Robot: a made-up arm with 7 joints.
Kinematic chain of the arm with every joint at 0, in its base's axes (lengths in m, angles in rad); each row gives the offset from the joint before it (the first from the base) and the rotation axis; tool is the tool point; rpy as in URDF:
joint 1: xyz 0 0 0.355 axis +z
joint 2: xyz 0 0 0 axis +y
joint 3: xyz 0 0 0.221 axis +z
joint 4: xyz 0.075 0 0 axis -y
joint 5: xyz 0.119 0 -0.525 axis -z
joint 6: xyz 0 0 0 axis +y
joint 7: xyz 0.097 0 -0.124 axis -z
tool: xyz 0 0 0 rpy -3.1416 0 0
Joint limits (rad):
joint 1: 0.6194..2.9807
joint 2: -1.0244..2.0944
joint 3: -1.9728..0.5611
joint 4: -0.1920..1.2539
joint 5: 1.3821..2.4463
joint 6: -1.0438..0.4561
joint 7: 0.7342..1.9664
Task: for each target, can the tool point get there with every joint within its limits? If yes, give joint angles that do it. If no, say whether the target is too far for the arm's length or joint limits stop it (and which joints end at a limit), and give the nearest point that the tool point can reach.
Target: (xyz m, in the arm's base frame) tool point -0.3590 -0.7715 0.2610
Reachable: no: joint limits stop it (at a limit: joint 1, joint 2, joint 5, joint 6) | nearest point -0.2056 -0.5292 0.2421 | short by 0.287 m
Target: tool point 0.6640 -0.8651 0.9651
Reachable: no: too far | nearest point 0.4162 -0.5422 0.7102 | short by 0.480 m
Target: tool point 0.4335 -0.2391 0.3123
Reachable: yes | joints 1.4286 1.8113 -1.0555 0.5859 1.7129 -0.9295 1.5555
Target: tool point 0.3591 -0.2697 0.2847
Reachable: yes | joints 2.0360 1.2057 -1.4813 0.1044 2.1843 -0.1720 1.5998
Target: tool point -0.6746 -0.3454 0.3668
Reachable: no: joint limits stop it (at a limit: joint 1, joint 3, joint 5, joint 6) | nearest point -0.6937 -0.2693 0.3674 | short by 0.078 m
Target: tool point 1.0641 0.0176 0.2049
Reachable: no: too far | nearest point 0.7630 0.0126 0.2474 | short by 0.304 m
